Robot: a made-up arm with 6 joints.
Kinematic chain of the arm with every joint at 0, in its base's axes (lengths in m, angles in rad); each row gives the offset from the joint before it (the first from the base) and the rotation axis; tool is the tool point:
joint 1: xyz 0 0 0.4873 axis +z
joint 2: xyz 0 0 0 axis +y
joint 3: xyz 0 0 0.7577 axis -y
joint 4: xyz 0 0 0 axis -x
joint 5: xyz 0.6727 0 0 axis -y
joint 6: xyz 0 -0.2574 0 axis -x
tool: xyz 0 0 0
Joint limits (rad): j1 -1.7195..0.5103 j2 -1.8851..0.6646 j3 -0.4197..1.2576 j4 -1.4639..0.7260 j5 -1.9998..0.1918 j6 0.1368..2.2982
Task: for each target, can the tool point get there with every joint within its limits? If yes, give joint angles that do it. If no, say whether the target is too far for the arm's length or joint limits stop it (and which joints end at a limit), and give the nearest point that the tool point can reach.
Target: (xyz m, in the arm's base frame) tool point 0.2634 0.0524 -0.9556
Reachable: no: joint limits stop it (at a limit: joint 2, joint 3, joint 4) | nearest point 0.5456 0.1085 0.3694 | short by 1.356 m
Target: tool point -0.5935 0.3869 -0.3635
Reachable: no: joint limits stop it (at a limit: joint 2, joint 3, joint 4) | nearest point -1.1781 0.7680 0.0814 | short by 0.828 m
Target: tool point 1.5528 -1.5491 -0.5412
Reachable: no: too far | nearest point 0.7020 -0.7003 0.5903 | short by 1.651 m
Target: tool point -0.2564 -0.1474 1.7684
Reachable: yes | joints -0.4751 -0.5479 0.5691 0.2660 -1.1170 0.5673
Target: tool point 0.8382 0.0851 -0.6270
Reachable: no: joint limits stop it (at a limit: joint 2, joint 4) | nearest point 0.6186 0.0628 0.3806 | short by 1.032 m
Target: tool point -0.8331 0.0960 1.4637
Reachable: yes | joints -0.3852 -1.1619 0.7607 -0.5147 -0.6130 1.2937
